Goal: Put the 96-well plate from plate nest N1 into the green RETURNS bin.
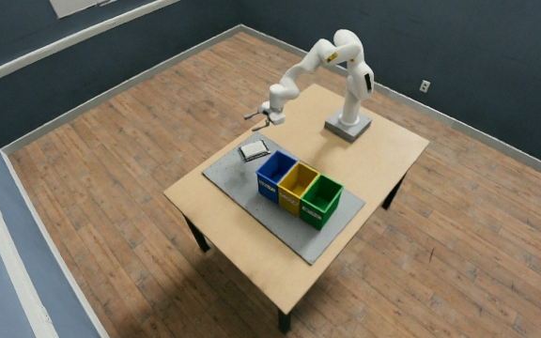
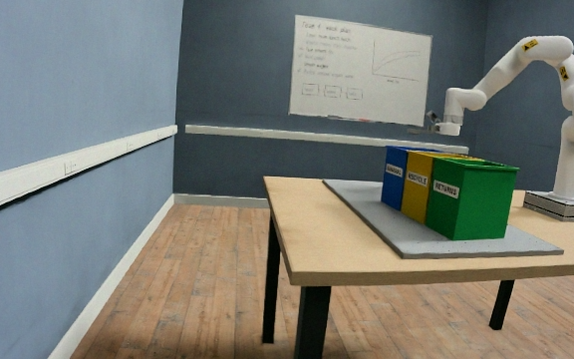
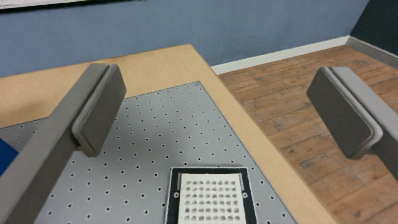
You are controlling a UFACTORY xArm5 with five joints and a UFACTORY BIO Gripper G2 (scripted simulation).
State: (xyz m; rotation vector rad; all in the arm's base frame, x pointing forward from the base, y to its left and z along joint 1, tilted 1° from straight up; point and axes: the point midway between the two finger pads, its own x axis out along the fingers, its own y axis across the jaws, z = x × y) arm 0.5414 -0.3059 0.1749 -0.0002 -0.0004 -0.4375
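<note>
My hand is 210 mm above the white 96-well plate and 10 mm to the left of it. The rest, counted from my hand: blue bin (270 mm to the left, 140 mm below, 120 mm ahead); yellow bin (400 mm to the left, 140 mm below, 110 mm ahead); dark plate nest N1 (220 mm below, 10 mm to the right).
</note>
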